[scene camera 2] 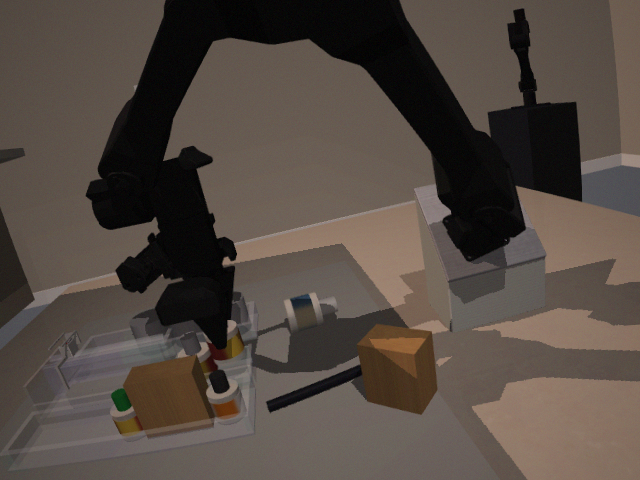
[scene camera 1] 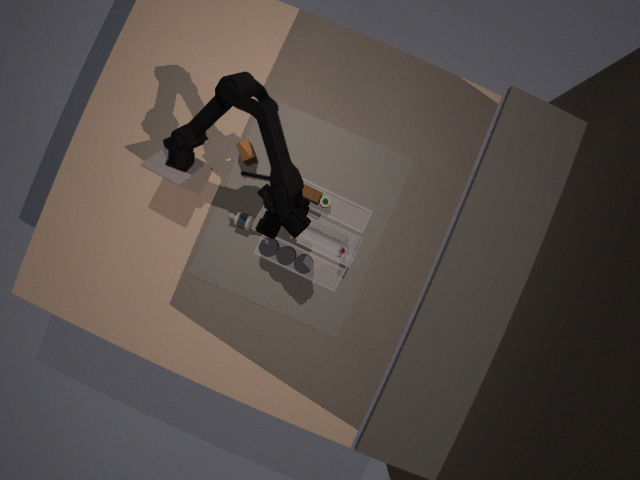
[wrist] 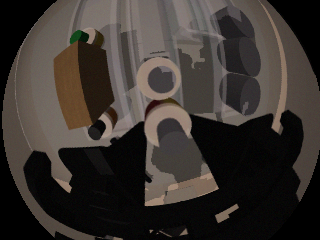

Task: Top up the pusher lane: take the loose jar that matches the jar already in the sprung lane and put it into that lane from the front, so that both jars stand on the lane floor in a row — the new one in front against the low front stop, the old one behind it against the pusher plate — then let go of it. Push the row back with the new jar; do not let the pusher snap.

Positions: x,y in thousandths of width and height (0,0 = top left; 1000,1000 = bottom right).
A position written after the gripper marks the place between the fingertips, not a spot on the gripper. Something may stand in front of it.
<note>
In view: the gripper (scene camera 2: 351,707), a grey-capped jar (wrist: 495,327), a black rod (scene camera 2: 538,784) and a wooden block (scene camera 2: 623,761).
The gripper shows as well in the wrist view (wrist: 520,510).
</note>
